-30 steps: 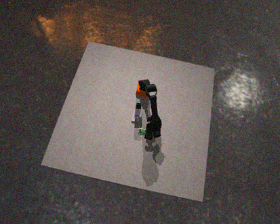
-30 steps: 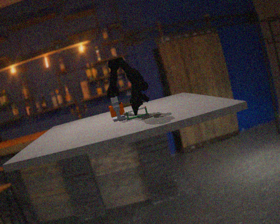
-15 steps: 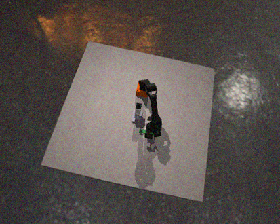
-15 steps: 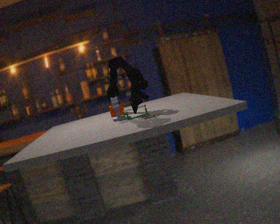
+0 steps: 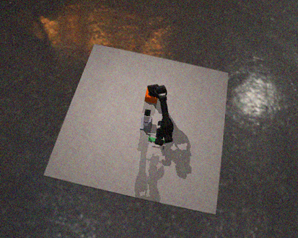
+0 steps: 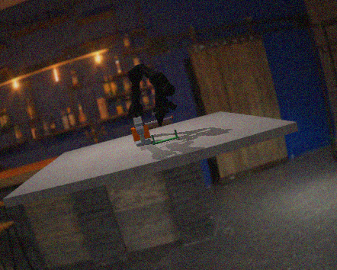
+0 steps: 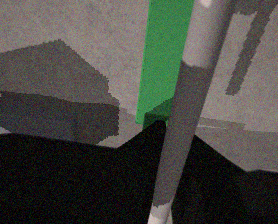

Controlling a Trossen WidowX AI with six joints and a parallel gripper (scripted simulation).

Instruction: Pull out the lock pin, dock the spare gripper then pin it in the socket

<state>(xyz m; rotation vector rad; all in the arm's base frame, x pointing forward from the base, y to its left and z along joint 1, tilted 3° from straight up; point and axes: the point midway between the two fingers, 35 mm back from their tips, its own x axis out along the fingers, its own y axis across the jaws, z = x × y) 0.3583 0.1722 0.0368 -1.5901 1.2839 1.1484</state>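
The green pin cradle is 60 mm below my gripper tip and 10 mm to the left of it. Round my gripper tip: mount (120 mm to the right, 90 mm behind, 20 mm below); then spare gripper (120 mm to the right, 110 mm behind, 40 mm above).
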